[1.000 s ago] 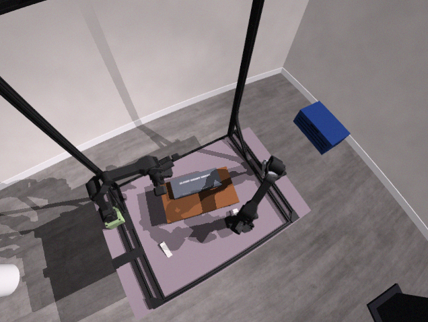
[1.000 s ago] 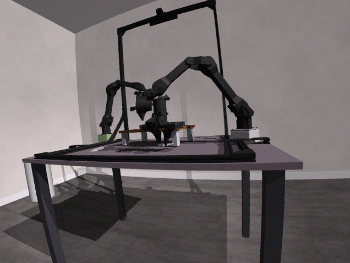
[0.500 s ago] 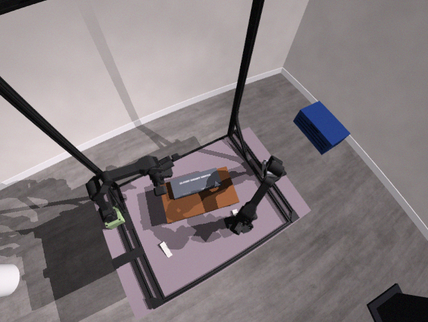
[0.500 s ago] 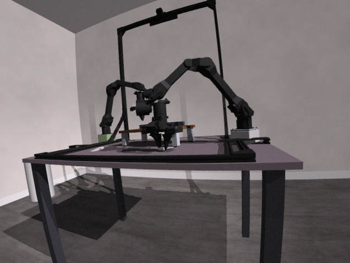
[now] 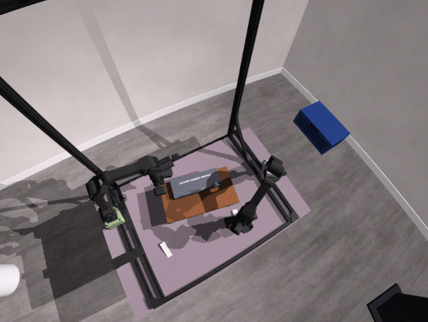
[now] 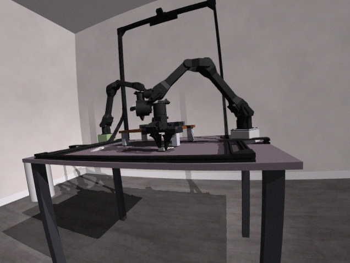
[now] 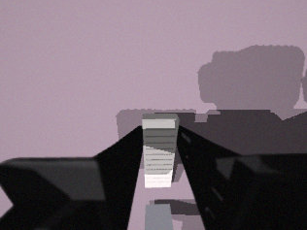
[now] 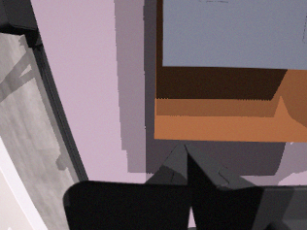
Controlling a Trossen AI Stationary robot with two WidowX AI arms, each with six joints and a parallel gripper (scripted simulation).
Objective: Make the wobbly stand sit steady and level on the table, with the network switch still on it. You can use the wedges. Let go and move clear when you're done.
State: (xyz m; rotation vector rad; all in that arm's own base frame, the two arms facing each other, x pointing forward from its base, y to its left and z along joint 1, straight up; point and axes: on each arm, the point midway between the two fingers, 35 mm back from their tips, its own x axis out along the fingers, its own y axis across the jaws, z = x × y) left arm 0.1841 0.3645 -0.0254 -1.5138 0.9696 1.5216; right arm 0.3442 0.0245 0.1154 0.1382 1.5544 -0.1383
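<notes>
Now: left hand 30 mm past the white wedge and 30 mm above it. From my left hand the other things lie so: stand 220 mm behind, 180 mm to the right, 10 mm above; then grey network switch 280 mm behind, 180 mm to the right, 70 mm above.
</notes>
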